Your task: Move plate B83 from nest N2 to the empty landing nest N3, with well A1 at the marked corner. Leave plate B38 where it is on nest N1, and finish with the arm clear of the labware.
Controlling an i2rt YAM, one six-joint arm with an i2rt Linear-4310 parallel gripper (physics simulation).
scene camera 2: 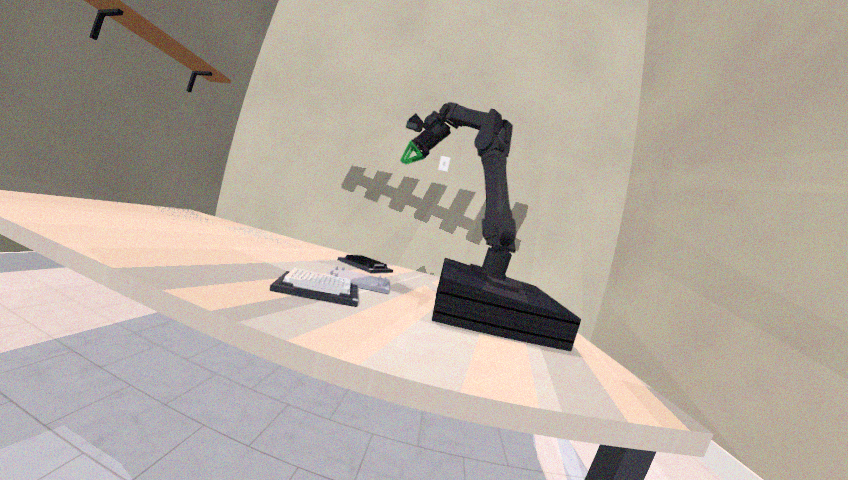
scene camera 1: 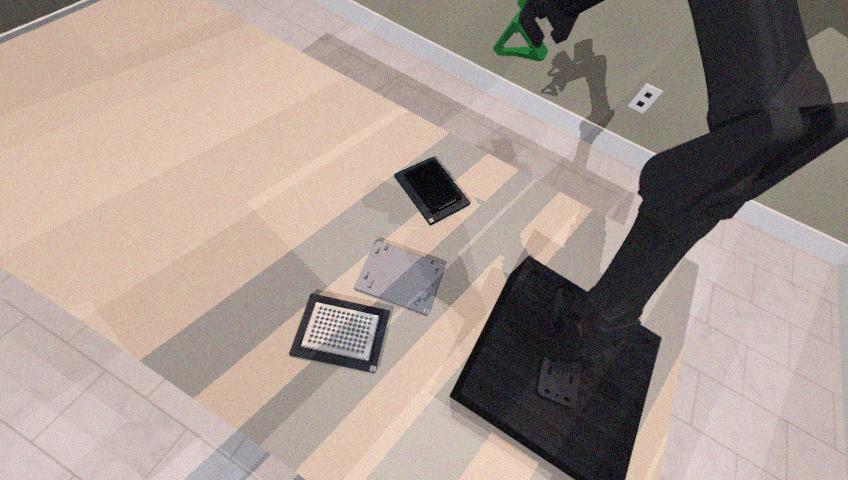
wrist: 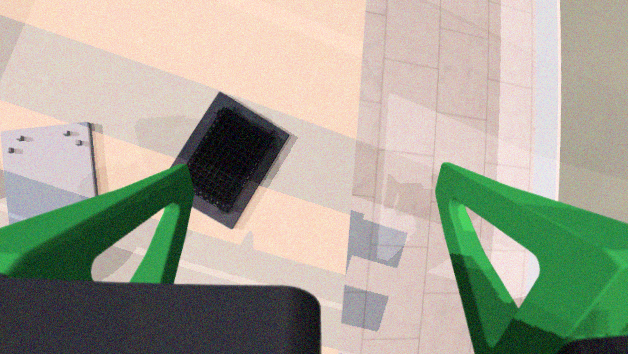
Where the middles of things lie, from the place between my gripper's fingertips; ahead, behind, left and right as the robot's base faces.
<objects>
Right now the grey nest plate [scene camera 1: 390, 273] is 39 cm below my hand, 29 cm to the left of it and 3 cm ahead of it.
</objects>
